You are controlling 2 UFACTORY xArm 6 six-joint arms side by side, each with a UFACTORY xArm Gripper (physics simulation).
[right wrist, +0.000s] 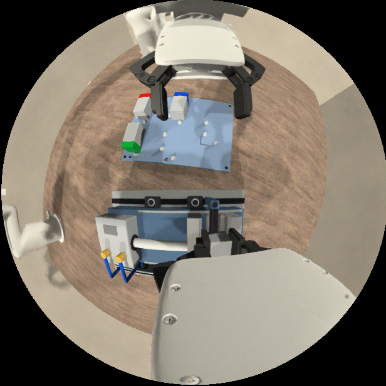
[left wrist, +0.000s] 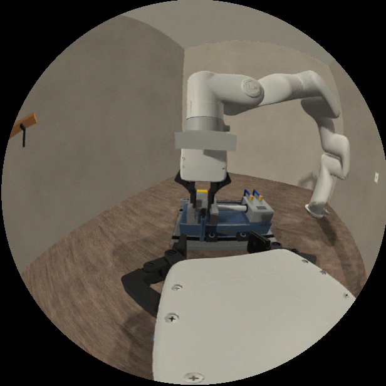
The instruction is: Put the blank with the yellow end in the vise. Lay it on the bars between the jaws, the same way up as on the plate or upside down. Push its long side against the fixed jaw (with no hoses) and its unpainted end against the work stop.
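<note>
The blank with the yellow end point(left wrist: 202, 195) point(right wrist: 220, 246) is between the fingers of my right gripper point(left wrist: 201, 205) point(right wrist: 216, 238), which is shut on it. The yellow end faces away from my left gripper; the unpainted end faces the work stop point(left wrist: 202, 227) point(right wrist: 213, 217). The blank is over the gap between the fixed jaw point(left wrist: 191, 214) point(right wrist: 233, 221) and the hose-side jaw point(left wrist: 214, 214) point(right wrist: 194, 227) of the vise point(left wrist: 227, 228) point(right wrist: 160, 217). Its top stands above the jaws; its underside and the bars are hidden. My left gripper point(left wrist: 218, 243) point(right wrist: 203, 115) is open and empty.
The blue plate point(right wrist: 195, 150) lies between the left arm and the vise. It holds a red-ended blank point(right wrist: 142, 107), a blue-ended blank point(right wrist: 179, 107) and a green-ended blank point(right wrist: 133, 134). The vise's grey block point(left wrist: 259, 209) point(right wrist: 116, 237) carries two blue hoses. Another white arm point(right wrist: 35, 232) stands beyond it.
</note>
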